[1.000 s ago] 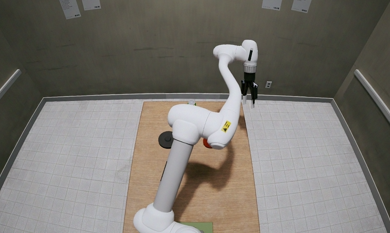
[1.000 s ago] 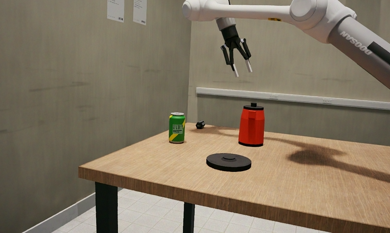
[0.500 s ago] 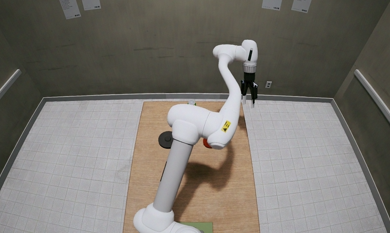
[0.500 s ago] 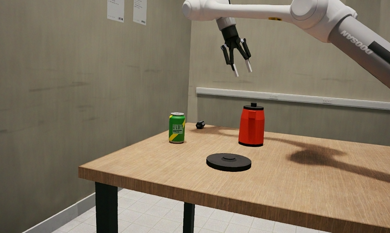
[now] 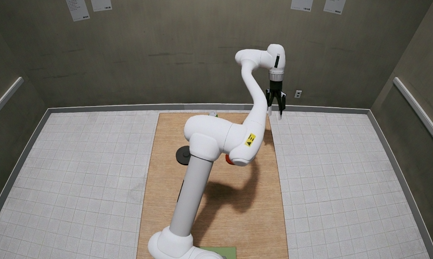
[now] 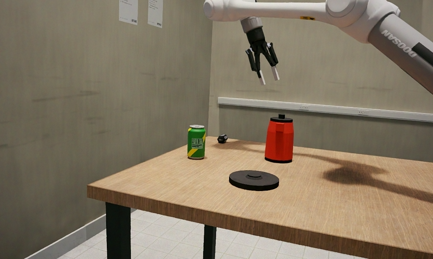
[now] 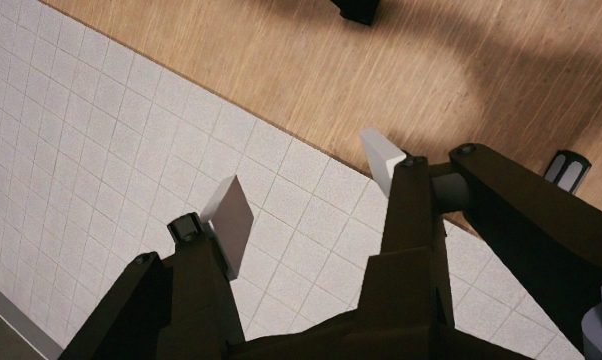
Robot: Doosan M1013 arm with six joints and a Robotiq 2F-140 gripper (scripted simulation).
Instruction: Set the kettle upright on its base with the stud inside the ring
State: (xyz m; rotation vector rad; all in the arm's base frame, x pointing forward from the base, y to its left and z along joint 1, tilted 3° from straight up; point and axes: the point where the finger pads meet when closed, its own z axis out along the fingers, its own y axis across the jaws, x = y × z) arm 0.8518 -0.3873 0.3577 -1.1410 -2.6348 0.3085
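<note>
Now: hand 23 cm above the red kettle, 21 cm to the right of it and 11 cm past it. Round my hand: round black base: 56 cm to the left, 31 cm below, 9 cm behind; then can: 38 cm to the left, 26 cm below, 18 cm ahead.
</note>
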